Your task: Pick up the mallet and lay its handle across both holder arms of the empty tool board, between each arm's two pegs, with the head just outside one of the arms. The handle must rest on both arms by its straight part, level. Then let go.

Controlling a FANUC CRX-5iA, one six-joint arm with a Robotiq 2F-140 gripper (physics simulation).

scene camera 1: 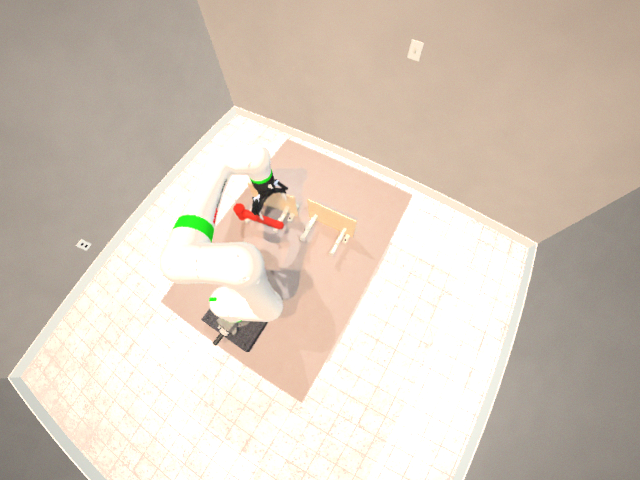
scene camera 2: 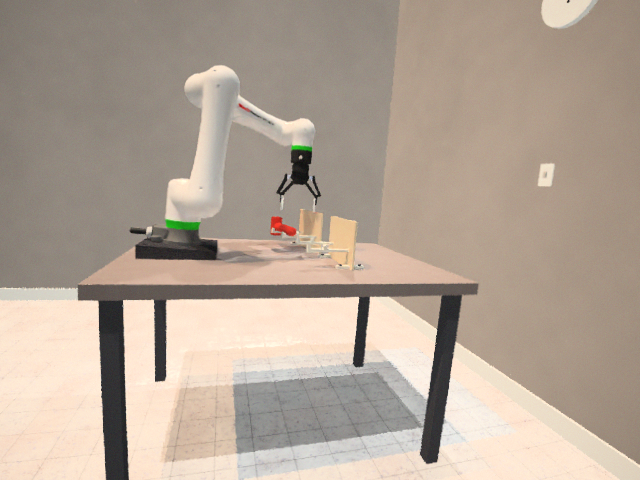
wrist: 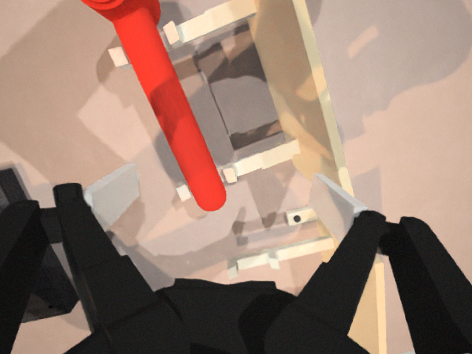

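Pixels of known places: gripper, fingertip midpoint: (scene camera 1: pixel 273 208) (scene camera 2: pixel 297 211) (wrist: pixel 225 184); arm's base, origin of the base link: (scene camera 2: pixel 181 242).
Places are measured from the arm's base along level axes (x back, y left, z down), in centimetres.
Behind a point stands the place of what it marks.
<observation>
The red mallet (scene camera 1: pixel 263 220) @[x -42.2, y 17.5, z -6.9 cm] (scene camera 2: pixel 286 228) @[x -42.9, y 12.2, z -6.3 cm] (wrist: pixel 170 110) @[x -42.8, y 20.2, z -7.2 cm] lies across both arms of the rear tool board (scene camera 2: pixel 310 223) @[x -55.4, y 20.7, z -8.4 cm] (wrist: pixel 291 65) @[x -54.9, y 22.6, z -9.9 cm], between their pegs. Its head (scene camera 1: pixel 239 210) @[x -38.9, y 30.3, z -9.7 cm] (scene camera 2: pixel 276 225) @[x -39.4, y 26.0, z -6.1 cm] is outside the far arm, at the left in scene camera 1. The empty tool board (scene camera 1: pixel 331 217) @[x -62.7, y -10.1, z -7.3 cm] (scene camera 2: pixel 342 240) @[x -63.0, y -12.0, z -5.3 cm] stands beside it; its two arms (scene camera 1: pixel 309 227) @[x -53.0, y -3.4, z -4.5 cm] (scene camera 1: pixel 338 241) @[x -54.8, y -19.6, z -4.5 cm] are bare. In the wrist view one of its arms (wrist: pixel 287 252) @[x -54.7, y -2.1, z -2.8 cm] shows, the other is hidden. My gripper (scene camera 1: pixel 273 201) @[x -47.8, y 13.9, z -14.5 cm] (scene camera 2: pixel 298 204) @[x -47.8, y 13.9, z -14.5 cm] (wrist: pixel 225 184) @[x -47.8, y 13.9, z -14.5 cm] is wide open and empty, above the mallet's board, with the handle's free end between its fingers in the wrist view, below them.
Both boards stand on the brown table (scene camera 1: pixel 320 310) @[x -23.1, y -30.7, z 4.1 cm] (scene camera 2: pixel 258 276) @[x -30.1, y -34.9, z 4.2 cm]. The arm's dark base plate (scene camera 1: pixel 249 338) @[x 6.9, y -11.9, z -0.5 cm] (scene camera 2: pixel 175 251) @[x -0.7, y -13.6, z 1.2 cm] is at the other side of the table. The empty board stands close beside the mallet's board, its upright panel near my right finger in the wrist view.
</observation>
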